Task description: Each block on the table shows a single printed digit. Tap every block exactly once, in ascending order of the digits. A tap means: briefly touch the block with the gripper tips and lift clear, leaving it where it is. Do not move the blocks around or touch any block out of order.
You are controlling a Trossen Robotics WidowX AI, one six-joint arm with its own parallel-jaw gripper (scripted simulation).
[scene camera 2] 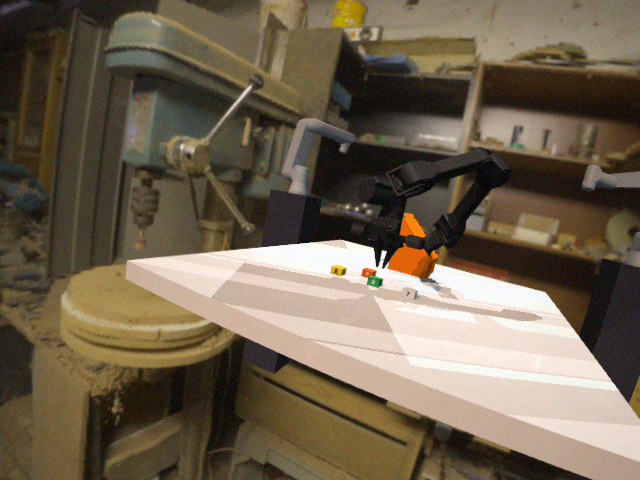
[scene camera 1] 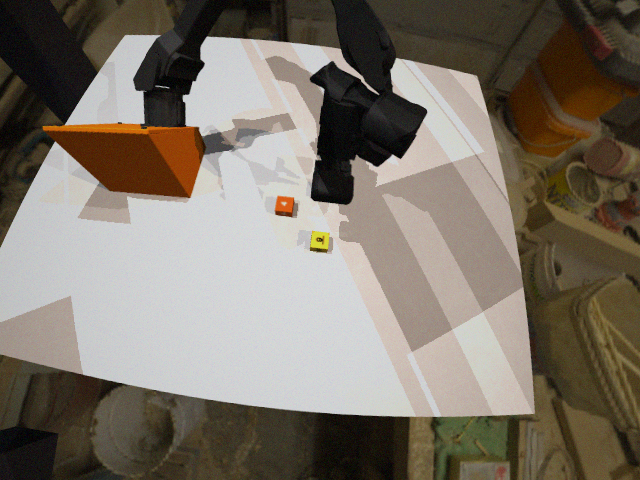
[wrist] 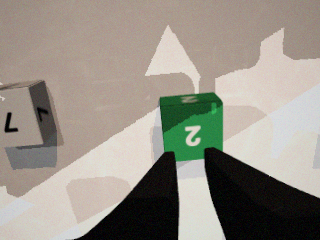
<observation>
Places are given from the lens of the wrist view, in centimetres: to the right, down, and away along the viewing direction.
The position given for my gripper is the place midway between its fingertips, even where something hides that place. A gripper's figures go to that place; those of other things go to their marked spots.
my gripper [wrist: 189,159]: 1, 2, 10
green block [wrist: 189,123]: 1, 0, 12
</observation>
